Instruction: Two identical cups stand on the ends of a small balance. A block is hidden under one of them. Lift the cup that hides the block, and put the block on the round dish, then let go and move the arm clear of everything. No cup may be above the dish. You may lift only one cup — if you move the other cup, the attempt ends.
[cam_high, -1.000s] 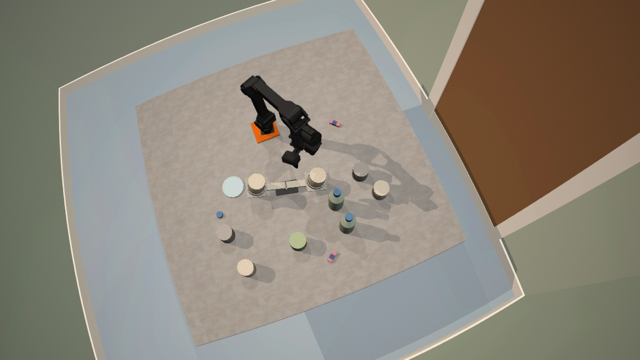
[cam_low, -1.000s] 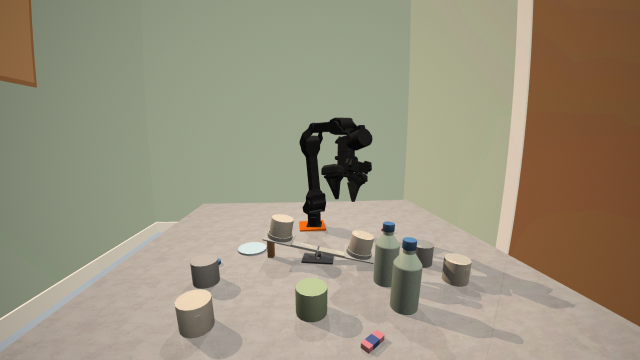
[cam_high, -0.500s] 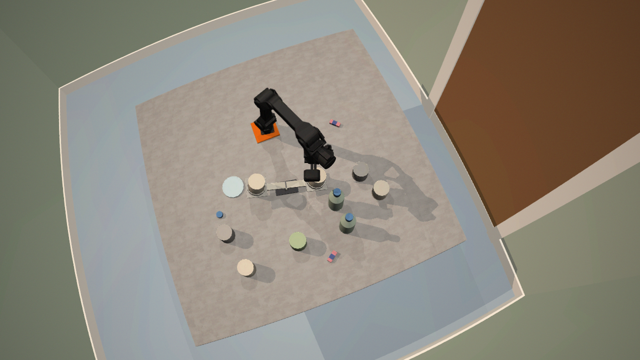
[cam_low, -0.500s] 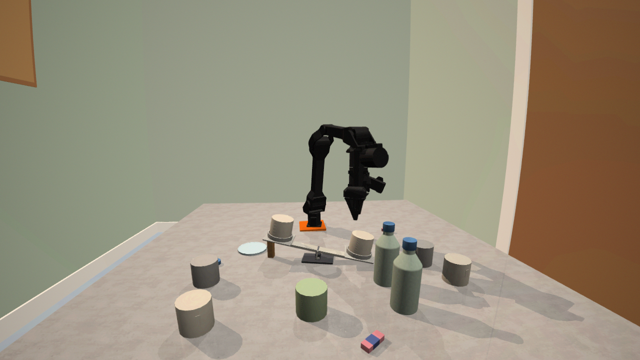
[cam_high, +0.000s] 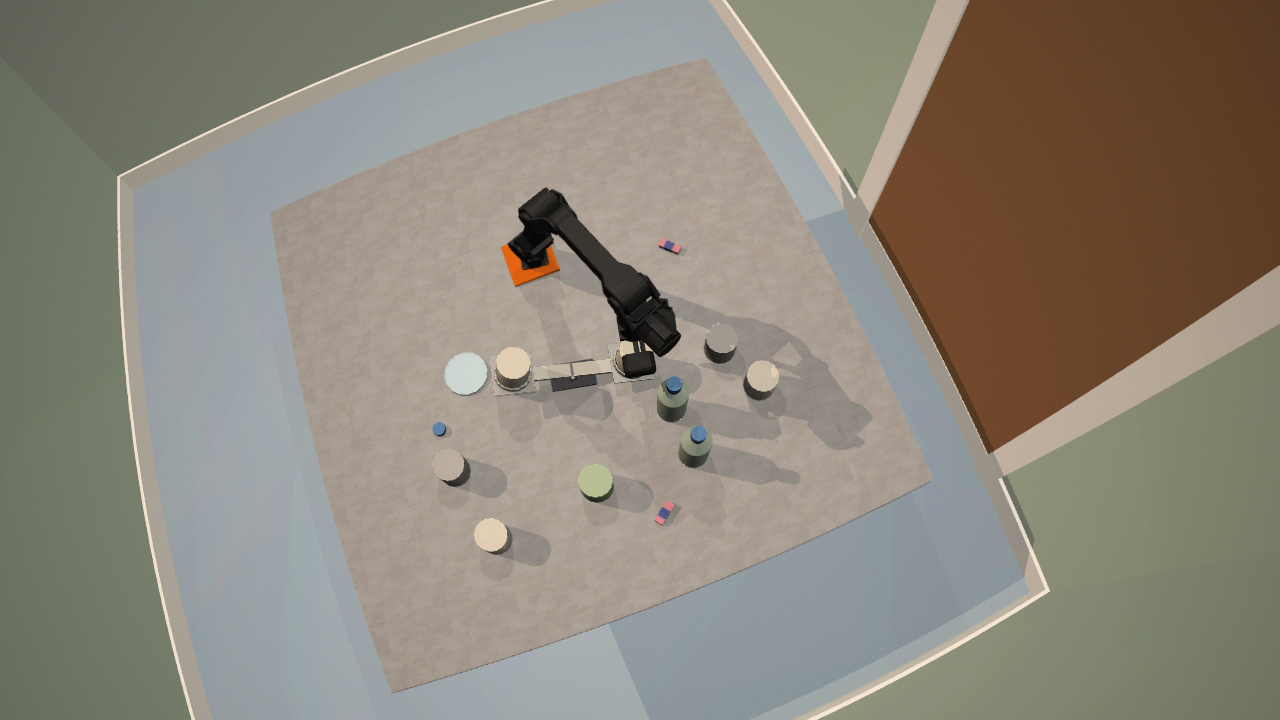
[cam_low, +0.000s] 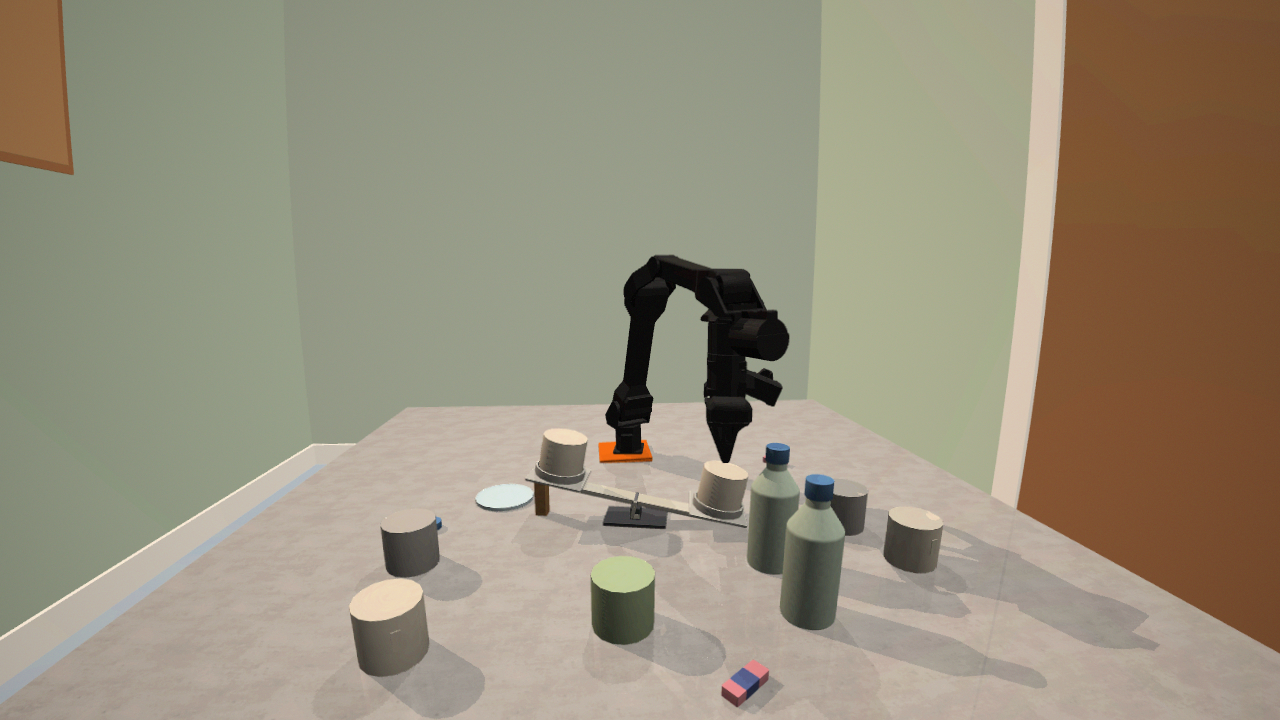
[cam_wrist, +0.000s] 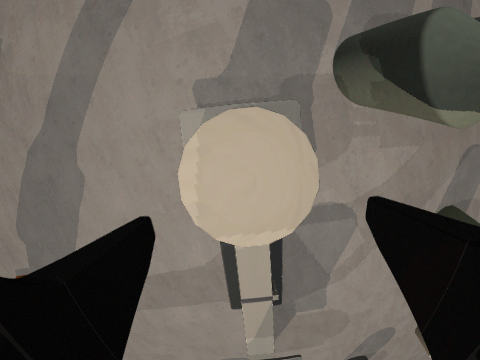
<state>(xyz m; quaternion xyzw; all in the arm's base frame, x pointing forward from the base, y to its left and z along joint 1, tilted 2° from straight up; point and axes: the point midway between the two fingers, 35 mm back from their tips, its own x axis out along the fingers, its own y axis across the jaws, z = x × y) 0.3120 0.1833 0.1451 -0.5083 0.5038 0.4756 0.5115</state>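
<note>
The grey block lies 8 cm below my gripper tip. From my gripper tip the other things lie so: green cylinder 23 cm ahead, 14 cm to the right, 8 cm below; then pale round dish 38 cm to the right, 12 cm below, 6 cm behind; then blue cap 45 cm to the right, 11 cm below, 6 cm ahead.
</note>
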